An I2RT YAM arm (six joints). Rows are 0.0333 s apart.
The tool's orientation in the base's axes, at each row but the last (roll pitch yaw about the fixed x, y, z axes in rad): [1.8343, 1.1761, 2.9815]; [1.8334, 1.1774, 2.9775]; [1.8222, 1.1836, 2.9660]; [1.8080, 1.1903, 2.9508]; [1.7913, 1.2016, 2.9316]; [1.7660, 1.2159, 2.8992]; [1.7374, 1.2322, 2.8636]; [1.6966, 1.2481, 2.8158]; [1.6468, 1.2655, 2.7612]
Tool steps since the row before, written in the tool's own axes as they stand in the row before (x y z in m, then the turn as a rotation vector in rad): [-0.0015, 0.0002, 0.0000, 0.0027, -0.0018, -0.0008]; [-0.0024, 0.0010, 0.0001, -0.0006, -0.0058, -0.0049]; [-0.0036, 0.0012, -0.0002, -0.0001, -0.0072, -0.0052]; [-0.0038, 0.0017, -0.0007, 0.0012, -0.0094, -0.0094]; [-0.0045, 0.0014, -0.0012, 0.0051, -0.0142, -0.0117]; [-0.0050, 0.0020, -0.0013, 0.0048, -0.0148, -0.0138]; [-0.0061, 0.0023, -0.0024, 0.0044, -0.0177, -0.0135]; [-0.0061, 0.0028, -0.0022, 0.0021, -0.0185, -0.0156]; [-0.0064, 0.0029, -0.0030, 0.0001, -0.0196, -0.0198]
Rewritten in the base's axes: [0.0004, 0.0000, 0.0015, 0.0002, -0.0013, -0.0031]; [0.0001, 0.0003, 0.0026, 0.0032, -0.0068, -0.0011]; [0.0003, 0.0001, 0.0038, 0.0040, -0.0076, -0.0021]; [-0.0003, -0.0002, 0.0042, 0.0037, -0.0123, -0.0037]; [-0.0001, -0.0009, 0.0048, 0.0055, -0.0160, -0.0088]; [-0.0005, -0.0008, 0.0055, 0.0052, -0.0182, -0.0086]; [-0.0010, -0.0018, 0.0066, 0.0079, -0.0192, -0.0092]; [-0.0015, -0.0014, 0.0068, 0.0084, -0.0216, -0.0072]; [-0.0020, -0.0022, 0.0070, 0.0081, -0.0261, -0.0055]
